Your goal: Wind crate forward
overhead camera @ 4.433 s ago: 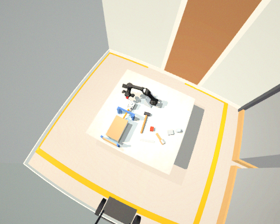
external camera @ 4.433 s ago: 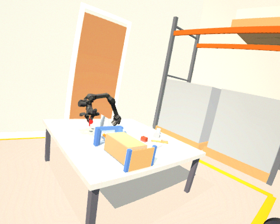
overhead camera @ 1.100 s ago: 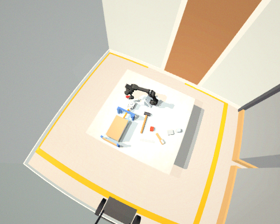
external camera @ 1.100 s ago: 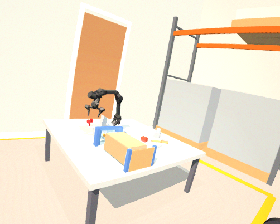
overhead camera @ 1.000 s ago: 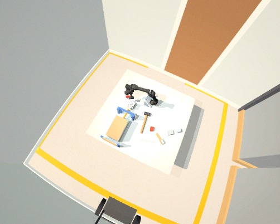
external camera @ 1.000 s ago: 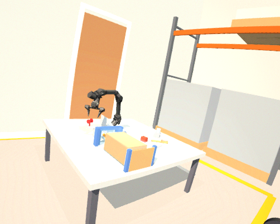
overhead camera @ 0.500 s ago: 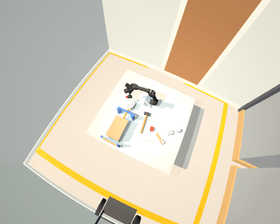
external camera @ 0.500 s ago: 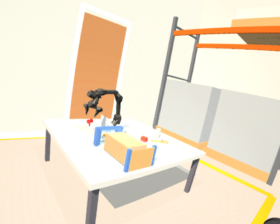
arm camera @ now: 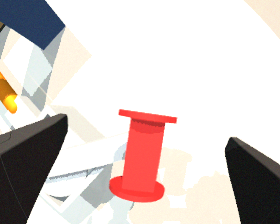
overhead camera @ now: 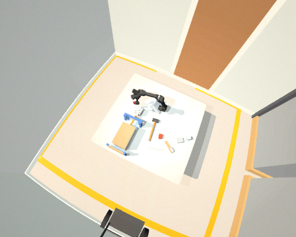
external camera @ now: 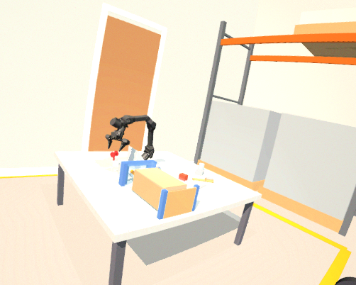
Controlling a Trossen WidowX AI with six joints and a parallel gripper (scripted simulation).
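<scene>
The red grip is 1 cm behind my gripper tip, 2 cm to the left of it and 5 cm below it. Also, from my gripper tip: winch 4 cm ahead, 9 cm to the left, 15 cm below; winch handle 1 cm ahead, 5 cm to the left, 8 cm below; cubby 45 cm ahead, 6 cm to the left, 10 cm below.
</scene>
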